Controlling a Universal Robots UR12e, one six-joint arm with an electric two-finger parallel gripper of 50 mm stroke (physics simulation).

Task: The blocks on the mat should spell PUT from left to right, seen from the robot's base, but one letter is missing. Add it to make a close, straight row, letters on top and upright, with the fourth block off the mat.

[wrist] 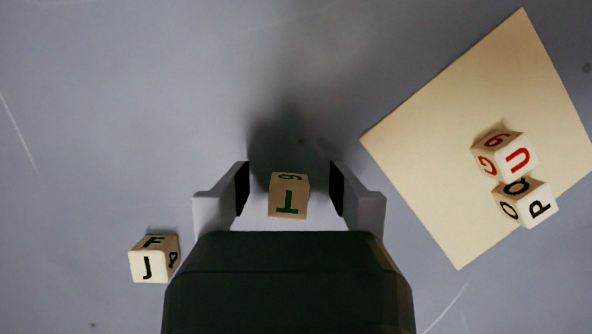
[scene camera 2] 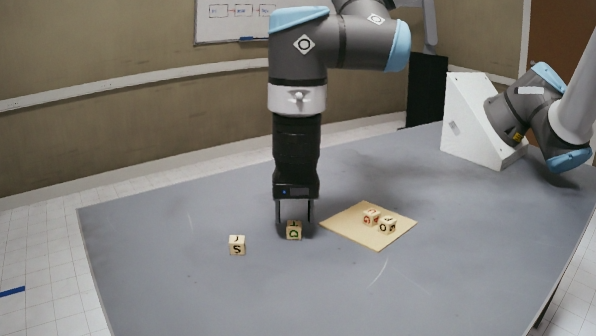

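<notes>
The T block (scene camera 2: 294, 230) (wrist: 288, 196) lies on the table left of the mat, green T on top and another green letter on a side. In the wrist view the T looks upside down. My gripper (scene camera 2: 294, 221) (wrist: 289, 178) is open around it, with a gap on each side. The U block (scene camera 2: 371, 217) (wrist: 505, 155), with red letters, and the P block (scene camera 2: 387, 225) (wrist: 527, 202), with black letters, stand close side by side on the tan mat (scene camera 2: 345, 224) (wrist: 425, 150). The J block (scene camera 2: 237, 245) (wrist: 155, 259) stands on the table off the mat, J on top.
The grey table (scene camera 2: 165, 290) (wrist: 125, 100) bears the blocks and mat. The white wedge-shaped robot mount (scene camera 2: 467, 120) stands at the back right with the arm's base on it. A whiteboard (scene camera 2: 232, 25) hangs on the wall behind.
</notes>
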